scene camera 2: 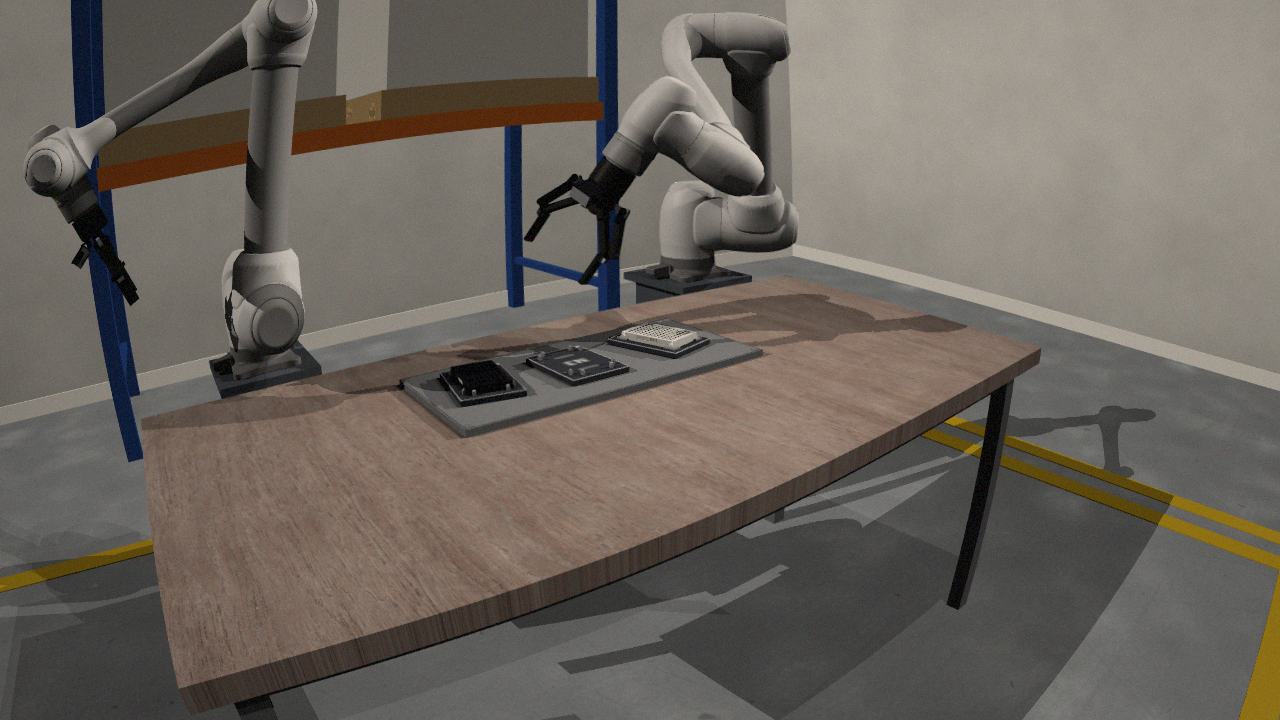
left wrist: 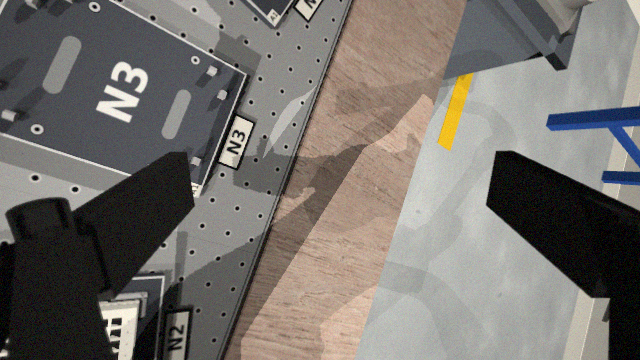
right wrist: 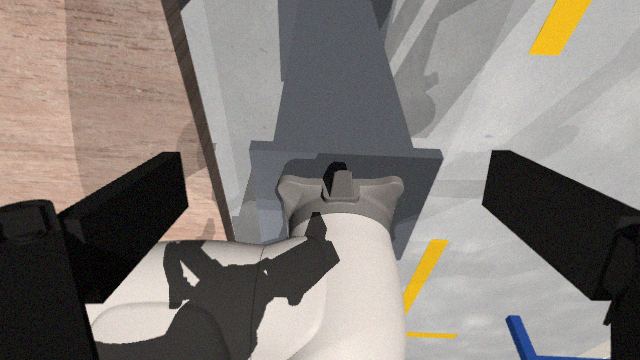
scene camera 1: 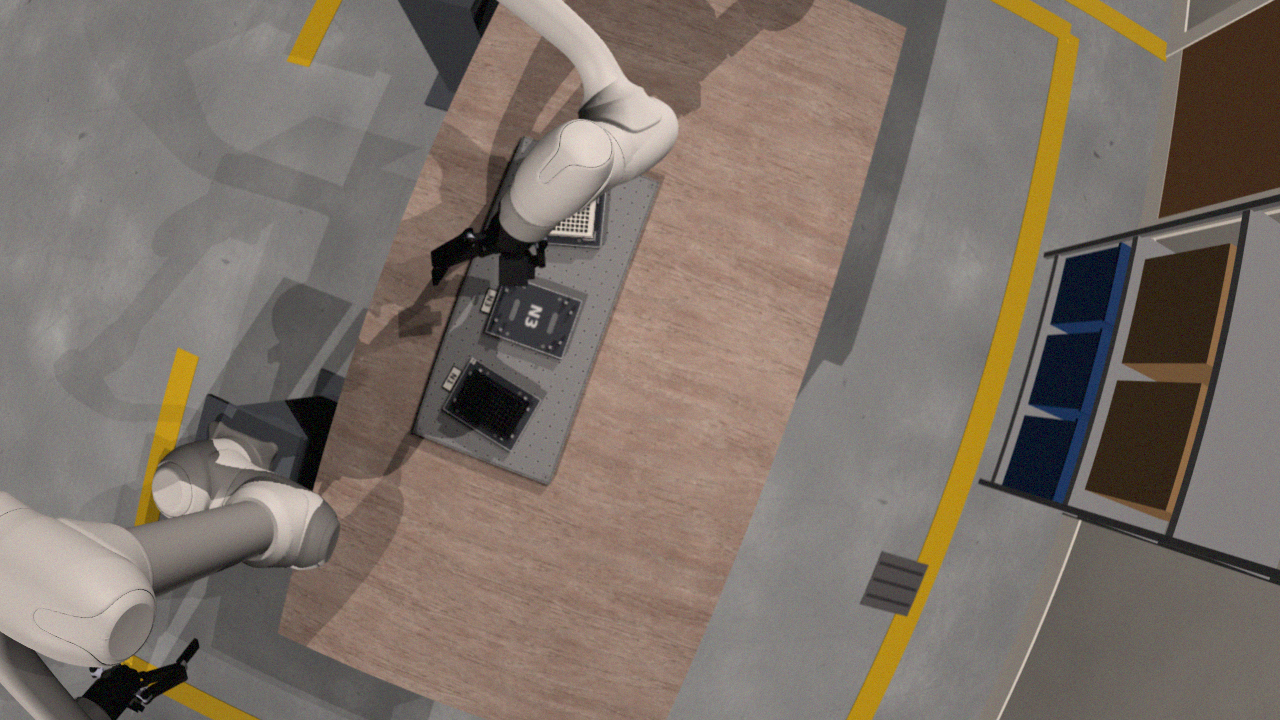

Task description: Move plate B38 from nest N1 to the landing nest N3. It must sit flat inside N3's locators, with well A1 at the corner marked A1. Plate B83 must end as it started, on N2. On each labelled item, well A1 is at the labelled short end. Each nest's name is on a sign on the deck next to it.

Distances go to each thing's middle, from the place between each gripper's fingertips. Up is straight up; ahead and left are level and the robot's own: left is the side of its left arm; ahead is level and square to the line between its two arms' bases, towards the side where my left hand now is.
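Scene:
Black plate B38 (scene camera 1: 480,399): 17 cm below my left hand (scene camera 2: 554,261), 8 cm ahead of it and 22 cm to the right of it. Counted from this left hand as well: nest N2 (scene camera 1: 598,220), 18 cm below, 8 cm ahead, 18 cm to the left; nest N3 (scene camera 1: 564,323), 18 cm below, 10 cm ahead, 3 cm to the right; white plate B83 (scene camera 2: 659,335), 17 cm below, 8 cm ahead, 18 cm to the left.
From my right hand (scene camera 1: 167,628): black plate B38, 20 cm below, 48 cm ahead, 67 cm to the left; white plate B83, 20 cm below, 48 cm ahead, 107 cm to the left; nest N1 (scene camera 1: 533,401), 21 cm below, 48 cm ahead, 67 cm to the left; nest N3, 21 cm below, 50 cm ahead, 86 cm to the left.

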